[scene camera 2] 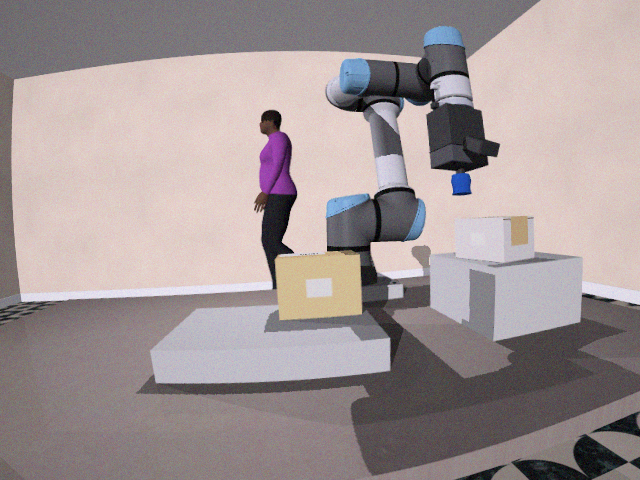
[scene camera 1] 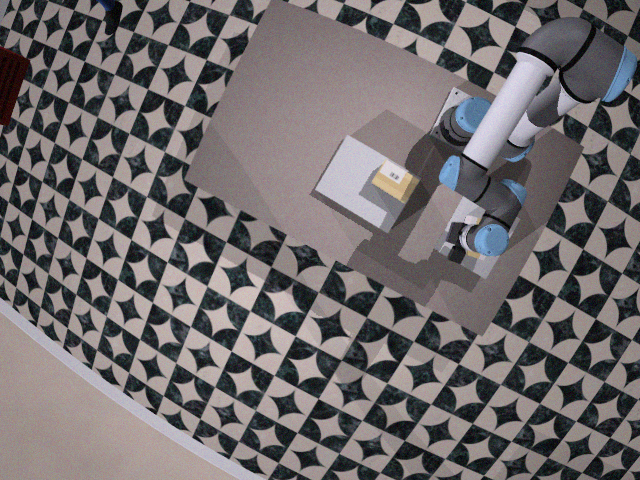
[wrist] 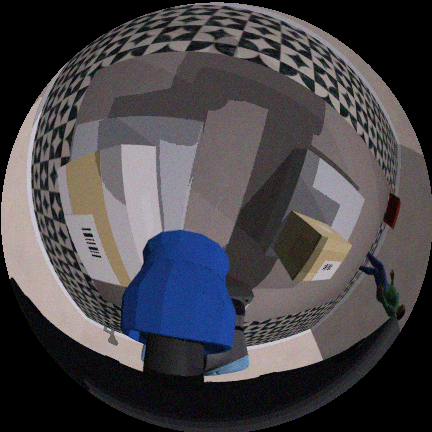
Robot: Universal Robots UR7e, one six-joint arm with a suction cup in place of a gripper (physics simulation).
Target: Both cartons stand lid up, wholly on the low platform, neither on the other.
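Frame: origin at the arm's base, x ahead, y left, z up, level; centimetres.
Where they show: hand, tool point: (scene camera 2: 462,193) (wrist: 184,267); arm's base, link origin: (scene camera 1: 459,126).
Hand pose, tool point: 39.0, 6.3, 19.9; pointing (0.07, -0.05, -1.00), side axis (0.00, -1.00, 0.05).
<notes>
Things, the pixels of their top centre, and the offset from my tool point, as dx, dy, dz.
- yellow carton, top centre: (scene camera 2: 316,254) (wrist: 327,261) (scene camera 1: 395,180) -10.9, -23.5, -9.2
- low platform, top centre: (scene camera 2: 272,322) (wrist: 330,221) (scene camera 1: 367,183) -7.4, -32.6, -19.2
- white carton, top centre: (wrist: 92,232) (scene camera 2: 492,217) (scene camera 1: 478,238) -1.3, +8.8, -4.3
- taller grey block, top centre: (wrist: 111,211) (scene camera 2: 499,255) (scene camera 1: 480,235) -2.5, +11.7, -12.0
The yellow carton (scene camera 1: 391,186) (scene camera 2: 318,271) (wrist: 300,245) stands upright on the low platform (scene camera 1: 341,175) (scene camera 2: 258,361) (wrist: 350,192), near one end, its labelled top up. The white carton (scene camera 1: 473,254) (scene camera 2: 480,240) (wrist: 140,190), with tan tape, stands on the taller grey block (scene camera 2: 537,304) (scene camera 1: 483,268); the arm hides most of it in scene camera 1. Its taped, labelled face shows from above in the wrist view. My blue suction cup (scene camera 2: 461,184) (wrist: 178,290) is open and holds nothing. It hangs above the white carton with a visible gap, and is hidden in scene camera 1.
The arm's base (scene camera 1: 460,124) stands behind, between the platform and the block. A person in purple (scene camera 2: 278,165) stands behind the low platform. A person in green (wrist: 390,295) and a red object (scene camera 1: 10,85) (wrist: 392,211) are farther off.
</notes>
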